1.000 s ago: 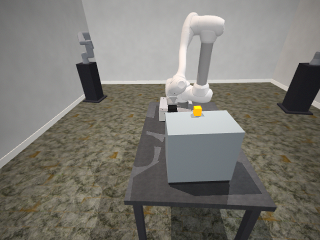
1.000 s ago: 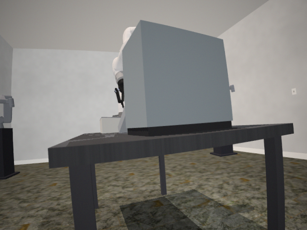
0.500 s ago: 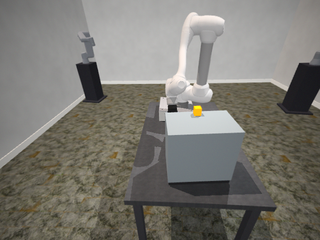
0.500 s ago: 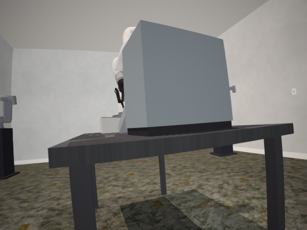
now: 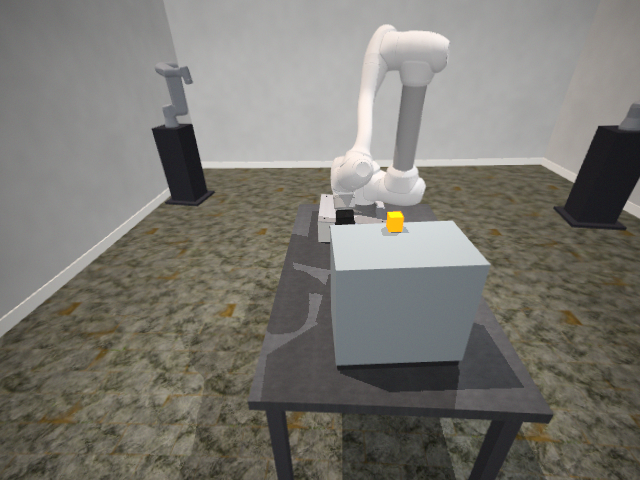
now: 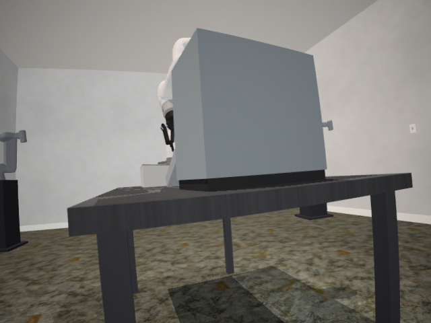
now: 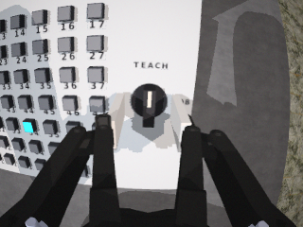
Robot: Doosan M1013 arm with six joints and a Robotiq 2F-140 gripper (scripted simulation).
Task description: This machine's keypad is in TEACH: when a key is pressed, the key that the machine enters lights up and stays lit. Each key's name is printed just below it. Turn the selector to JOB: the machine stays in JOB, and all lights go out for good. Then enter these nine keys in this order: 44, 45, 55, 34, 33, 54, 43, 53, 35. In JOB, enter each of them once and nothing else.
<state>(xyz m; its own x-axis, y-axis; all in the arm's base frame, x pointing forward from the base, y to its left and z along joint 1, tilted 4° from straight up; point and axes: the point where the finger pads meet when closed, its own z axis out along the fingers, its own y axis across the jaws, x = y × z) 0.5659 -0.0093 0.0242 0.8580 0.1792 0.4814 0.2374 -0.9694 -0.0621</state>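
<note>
Now: hand 20 mm short of the black selector knob and 20 mm above it. Round my hand: white keypad panel 120 mm to the left, 70 mm below, 10 mm ahead; key 150 mm to the left, 50 mm below, 50 mm behind.
</note>
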